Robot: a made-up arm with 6 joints.
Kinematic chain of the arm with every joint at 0, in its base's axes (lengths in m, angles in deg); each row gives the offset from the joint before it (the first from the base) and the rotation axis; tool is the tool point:
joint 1: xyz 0 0 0.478 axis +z
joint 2: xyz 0 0 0 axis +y
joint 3: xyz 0 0 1.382 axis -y
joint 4: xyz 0 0 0 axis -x
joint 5: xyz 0.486 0 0 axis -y
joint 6: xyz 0 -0.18 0 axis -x
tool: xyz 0 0 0
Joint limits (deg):
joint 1: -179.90..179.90
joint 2: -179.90..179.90
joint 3: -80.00..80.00
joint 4: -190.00..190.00
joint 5: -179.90..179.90
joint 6: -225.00..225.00
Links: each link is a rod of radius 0.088 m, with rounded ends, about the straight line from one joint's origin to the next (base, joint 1, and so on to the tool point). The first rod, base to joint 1, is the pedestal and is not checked.
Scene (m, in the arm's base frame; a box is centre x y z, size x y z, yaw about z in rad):
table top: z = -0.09
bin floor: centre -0.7 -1 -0.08 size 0.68 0.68 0.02 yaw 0.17
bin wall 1: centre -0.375 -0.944 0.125 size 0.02 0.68 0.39 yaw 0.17
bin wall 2: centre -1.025 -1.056 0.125 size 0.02 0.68 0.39 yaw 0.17
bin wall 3: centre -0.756 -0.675 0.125 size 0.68 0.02 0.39 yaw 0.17
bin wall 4: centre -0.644 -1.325 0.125 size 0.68 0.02 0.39 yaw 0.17
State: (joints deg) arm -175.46 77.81 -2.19 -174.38 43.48 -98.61
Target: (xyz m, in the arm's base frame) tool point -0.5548 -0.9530 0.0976
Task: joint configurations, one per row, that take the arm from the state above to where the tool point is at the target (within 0.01 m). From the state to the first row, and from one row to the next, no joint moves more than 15 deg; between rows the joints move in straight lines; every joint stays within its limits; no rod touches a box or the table.
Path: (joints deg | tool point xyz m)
1: -173.47 69.22 -16.88 -175.13 40.11 -101.68 | -1.2810 -0.3272 0.4824
2: -171.49 60.62 -31.56 -175.88 36.74 -104.75 | -1.1334 -0.3511 0.6709
3: -157.39 62.08 -33.81 -171.56 38.99 -102.70 | -0.9885 -0.6046 0.6444
4: -143.28 63.54 -36.05 -167.23 41.23 -100.66 | -0.7904 -0.8086 0.6212
5: -129.18 65.00 -38.30 -162.90 43.48 -98.61 | -0.5548 -0.9530 0.6013
6: -129.23 77.29 -35.04 -163.90 43.48 -98.61 | -0.5727 -0.9749 0.3515
7: -129.27 89.58 -31.78 -164.89 43.48 -98.61 | -0.5548 -0.9531 0.0975

